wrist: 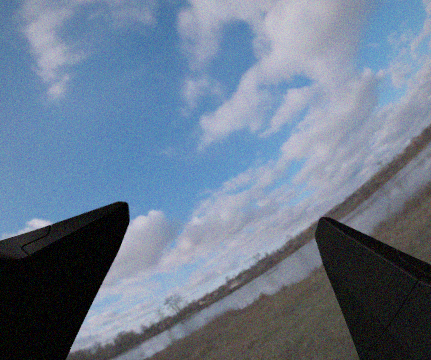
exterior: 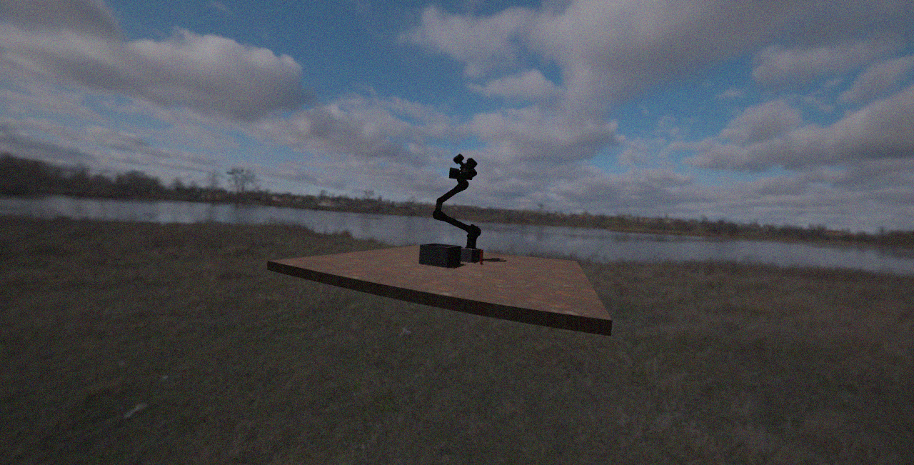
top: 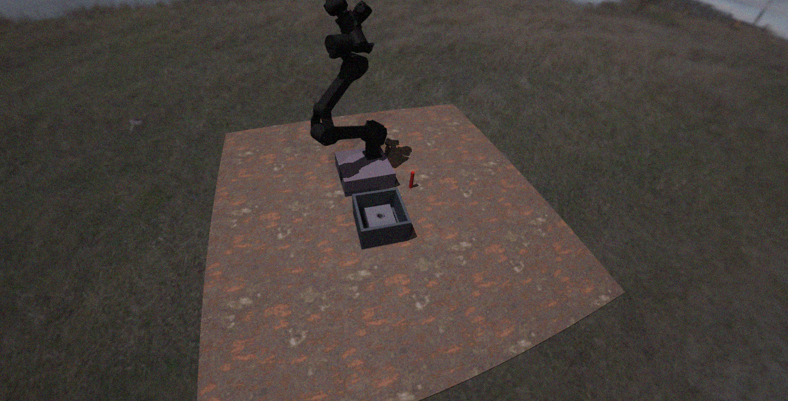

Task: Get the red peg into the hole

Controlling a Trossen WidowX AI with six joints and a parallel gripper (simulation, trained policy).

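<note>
Right now my gripper tip is 300 mm short of the red peg, 190 mm to the right of it and 610 mm above it. Round my gripper tip: dark box: 430 mm ahead, 630 mm below; plate: 430 mm ahead, 610 mm below.
</note>
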